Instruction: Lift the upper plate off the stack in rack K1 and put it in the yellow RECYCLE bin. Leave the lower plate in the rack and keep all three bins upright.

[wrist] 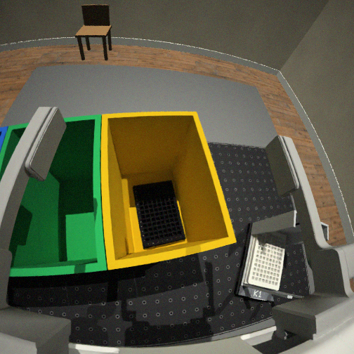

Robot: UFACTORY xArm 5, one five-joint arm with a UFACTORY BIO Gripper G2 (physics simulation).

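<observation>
The black upper plate (159,216) lies inside the yellow RECYCLE bin (218,193), on or close to its floor. The white lower plate (266,266) sits in rack K1 (257,294), at the lower right. My gripper (166,155) is wide open and empty, with its two fingers at the left and right of the view, above the bins. The yellow bin and the green bin (102,200) stand upright. Of the blue bin (2,134), a small part of the rim shows at the left edge.
The bins stand side by side on a dark perforated deck (240,175). The green bin touches or nearly touches the yellow one. A grey panel stands behind rack K1. A wooden chair (94,31) is far off on the floor.
</observation>
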